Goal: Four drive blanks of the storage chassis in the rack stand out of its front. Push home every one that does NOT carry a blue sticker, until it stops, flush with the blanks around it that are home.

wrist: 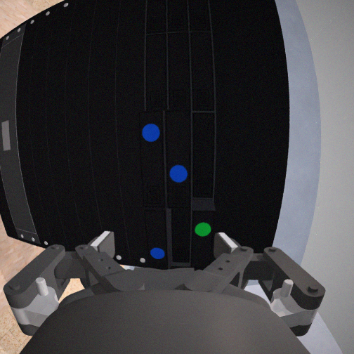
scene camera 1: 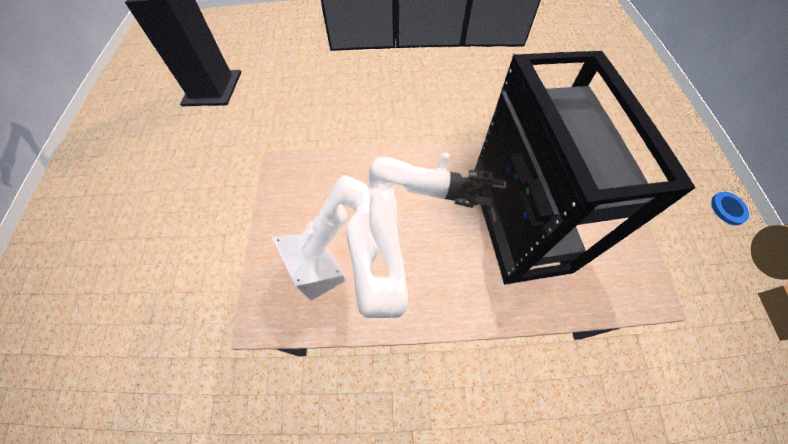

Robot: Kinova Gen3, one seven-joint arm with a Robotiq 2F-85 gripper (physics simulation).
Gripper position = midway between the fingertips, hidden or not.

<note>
In view: the gripper [scene camera 1: 498,193] and a black rack [scene camera 1: 563,136].
The black rack is seen too in the wrist view [wrist: 120,120]. The gripper shows as well in the wrist view [wrist: 163,243].
</note>
